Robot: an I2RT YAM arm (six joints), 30 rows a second.
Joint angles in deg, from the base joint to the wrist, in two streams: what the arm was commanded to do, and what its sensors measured. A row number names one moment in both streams.
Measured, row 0:
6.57, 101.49, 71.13, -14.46, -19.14, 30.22
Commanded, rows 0 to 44:
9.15, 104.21, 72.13, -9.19, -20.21, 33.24
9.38, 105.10, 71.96, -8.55, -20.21, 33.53
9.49, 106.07, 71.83, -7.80, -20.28, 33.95
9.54, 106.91, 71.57, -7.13, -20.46, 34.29
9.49, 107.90, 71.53, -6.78, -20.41, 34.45
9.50, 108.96, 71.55, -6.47, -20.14, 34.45
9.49, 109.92, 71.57, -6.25, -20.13, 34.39
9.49, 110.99, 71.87, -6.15, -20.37, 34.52
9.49, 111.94, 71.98, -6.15, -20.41, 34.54
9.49, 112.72, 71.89, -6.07, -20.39, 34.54
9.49, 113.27, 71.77, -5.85, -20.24, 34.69
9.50, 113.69, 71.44, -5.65, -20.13, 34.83
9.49, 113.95, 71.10, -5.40, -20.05, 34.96
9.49, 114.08, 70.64, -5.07, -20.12, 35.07
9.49, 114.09, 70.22, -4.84, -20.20, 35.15
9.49, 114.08, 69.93, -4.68, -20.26, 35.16
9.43, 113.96, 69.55, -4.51, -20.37, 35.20
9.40, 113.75, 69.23, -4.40, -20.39, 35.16
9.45, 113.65, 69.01, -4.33, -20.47, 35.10
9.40, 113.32, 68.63, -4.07, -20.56, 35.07
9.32, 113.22, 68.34, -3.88, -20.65, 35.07
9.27, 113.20, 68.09, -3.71, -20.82, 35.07
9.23, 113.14, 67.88, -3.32, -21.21, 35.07
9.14, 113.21, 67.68, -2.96, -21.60, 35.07
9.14, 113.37, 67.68, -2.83, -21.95, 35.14
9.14, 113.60, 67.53, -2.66, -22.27, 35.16
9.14, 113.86, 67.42, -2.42, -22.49, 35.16
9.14, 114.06, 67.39, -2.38, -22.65, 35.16
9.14, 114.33, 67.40, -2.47, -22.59, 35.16
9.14, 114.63, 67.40, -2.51, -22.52, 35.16
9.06, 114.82, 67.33, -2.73, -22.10, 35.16
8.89, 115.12, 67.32, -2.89, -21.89, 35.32
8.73, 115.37, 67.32, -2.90, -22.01, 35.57
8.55, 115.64, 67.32, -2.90, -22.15, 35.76
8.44, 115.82, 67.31, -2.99, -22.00, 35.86
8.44, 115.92, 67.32, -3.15, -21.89, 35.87
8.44, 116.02, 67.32, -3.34, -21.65, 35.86
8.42, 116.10, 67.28, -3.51, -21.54, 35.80
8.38, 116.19, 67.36, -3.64, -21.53, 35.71
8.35, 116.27, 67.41, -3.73, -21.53, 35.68
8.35, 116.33, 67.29, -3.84, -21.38, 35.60
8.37, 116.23, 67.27, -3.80, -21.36, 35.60
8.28, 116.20, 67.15, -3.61, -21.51, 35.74
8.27, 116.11, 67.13, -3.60, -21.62, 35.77
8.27, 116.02, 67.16, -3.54, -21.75, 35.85
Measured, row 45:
8.82, 114.50, 68.14, -2.59, -22.00, 35.57
